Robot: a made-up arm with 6 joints.
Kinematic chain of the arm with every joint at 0, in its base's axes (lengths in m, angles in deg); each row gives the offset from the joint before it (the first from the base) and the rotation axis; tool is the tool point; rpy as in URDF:
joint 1: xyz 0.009 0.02 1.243 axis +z
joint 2: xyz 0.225 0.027 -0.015 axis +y
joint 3: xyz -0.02 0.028 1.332 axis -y
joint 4: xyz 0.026 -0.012 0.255 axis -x
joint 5: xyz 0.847 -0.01 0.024 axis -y
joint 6: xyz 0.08 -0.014 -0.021 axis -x
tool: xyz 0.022 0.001 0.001 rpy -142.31 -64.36 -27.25
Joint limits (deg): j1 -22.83..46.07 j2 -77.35..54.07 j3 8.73..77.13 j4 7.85..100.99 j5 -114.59..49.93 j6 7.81..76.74
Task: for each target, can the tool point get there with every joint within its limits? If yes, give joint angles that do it. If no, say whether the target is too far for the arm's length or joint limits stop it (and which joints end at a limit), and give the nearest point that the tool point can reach.
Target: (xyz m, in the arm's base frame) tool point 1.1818 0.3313 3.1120
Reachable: yes | joints 12.94 6.62 22.93 30.29 17.11 21.28
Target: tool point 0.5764 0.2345 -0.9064
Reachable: no: joint limits stop it (at a limit: joint 2, joint 3, joint 4, joint 6) | nearest point 1.9297 0.7461 1.5140 | short by 2.820 m
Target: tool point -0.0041 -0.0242 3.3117
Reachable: yes | joints 21.15 -21.53 34.41 81.86 -92.30 32.97
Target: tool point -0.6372 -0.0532 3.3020
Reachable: yes | joints 10.34 -36.36 41.50 69.13 3.88 58.77
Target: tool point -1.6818 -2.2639 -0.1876
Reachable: no: too far | nearest point -1.4639 -1.4621 1.5986 | short by 1.970 m
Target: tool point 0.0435 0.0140 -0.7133
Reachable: no: joint limits stop it (at a limit: joint 2, joint 3, joint 4, joint 6) | nearest point 2.0161 -0.3291 1.5259 | short by 3.004 m
